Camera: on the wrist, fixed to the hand. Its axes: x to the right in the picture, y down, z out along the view.
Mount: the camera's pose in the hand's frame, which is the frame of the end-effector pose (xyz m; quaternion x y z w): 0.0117 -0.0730 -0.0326 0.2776 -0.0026 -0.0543 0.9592
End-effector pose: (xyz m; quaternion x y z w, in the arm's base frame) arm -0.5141 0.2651 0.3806 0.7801 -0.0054 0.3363 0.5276
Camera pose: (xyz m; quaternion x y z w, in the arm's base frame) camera -0.4954 0.3285 0.3341 0.8958 0.1292 0.2934 0.3077
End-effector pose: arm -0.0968 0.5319 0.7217 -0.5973 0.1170 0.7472 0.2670
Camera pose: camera -0.0321 0.5794 0.7126 -0.5032 0.2865 0.6712 0.4628
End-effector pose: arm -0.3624 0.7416 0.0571 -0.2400 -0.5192 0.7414 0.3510
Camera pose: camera -0.3266 0.7859 0.1144 -0.1026 -0.3061 0.8368 0.4422
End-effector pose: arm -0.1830 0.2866 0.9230 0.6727 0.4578 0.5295 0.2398
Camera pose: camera -0.2396 0.3255 0.8804 0.6883 0.6220 0.3660 0.0732
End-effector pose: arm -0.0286 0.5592 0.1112 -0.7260 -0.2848 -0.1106 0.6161
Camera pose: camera -0.0530 0.5370 0.1849 -0.5102 -0.3449 -0.0586 0.7857
